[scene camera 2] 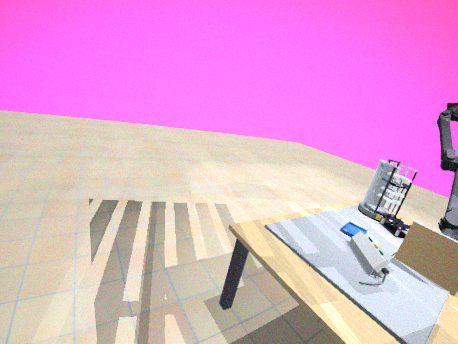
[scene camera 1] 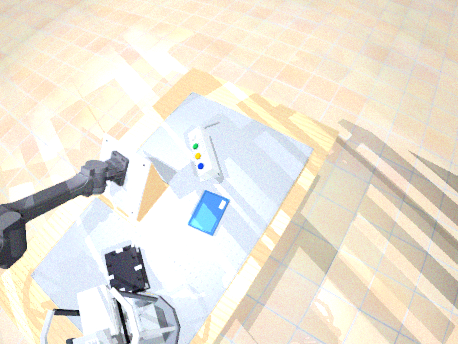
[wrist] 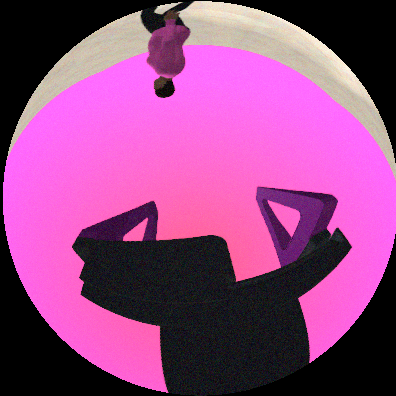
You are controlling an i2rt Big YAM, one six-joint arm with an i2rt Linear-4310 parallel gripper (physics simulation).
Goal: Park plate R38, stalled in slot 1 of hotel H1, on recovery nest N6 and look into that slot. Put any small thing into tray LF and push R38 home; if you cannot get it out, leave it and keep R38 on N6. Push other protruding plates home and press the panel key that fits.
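Frame: origin at the arm's base, x ahead, y left, z up, level; centimetres.
Seen in the pictures: gripper, between the fingertips: point(wrist: 206, 199); arm's base, origin of its link: point(scene camera 2: 443, 246) point(scene camera 1: 119, 168).
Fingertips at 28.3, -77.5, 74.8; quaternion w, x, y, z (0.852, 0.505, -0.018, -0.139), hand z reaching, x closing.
Observation:
Offsets run from my fingertips to a thing's top centre, as dx, dy, dz. "spot": to the spot under its first point.
My gripper point(wrist: 206, 199) is open and empty, its purple fingers wide apart against the sky in the wrist view; I cannot make out its fingers in the scene views. A white and clear rack with black rails, likely the hotel point(scene camera 1: 100, 311) point(scene camera 2: 375, 192), stands on the mat. Its slots, R38 and any small thing cannot be told apart. A black nest-like fixture @[-3.3, +49.6, -80.8] point(scene camera 1: 125, 270) point(scene camera 2: 397, 226) lies beside it; its label is unreadable. A blue tray @[+7.5, +85.5, -86.7] point(scene camera 1: 202, 218) point(scene camera 2: 353, 229) lies on the mat. The white key panel @[-9.1, +104.7, -80.1] point(scene camera 1: 212, 159) point(scene camera 2: 367, 252) shows green, yellow and blue keys.
A slanted board point(scene camera 1: 152, 194) point(scene camera 2: 430, 252), white on one face and wood-coloured on its side, stands between the arm point(scene camera 1: 50, 199) point(scene camera 2: 446, 145) and the panel. A small dark hook-like thing @[spot: -18.7, +113.2, -85.0] point(scene camera 2: 384, 274) is at the panel's end. A person point(wrist: 167, 50) in pink shows in the wrist view.

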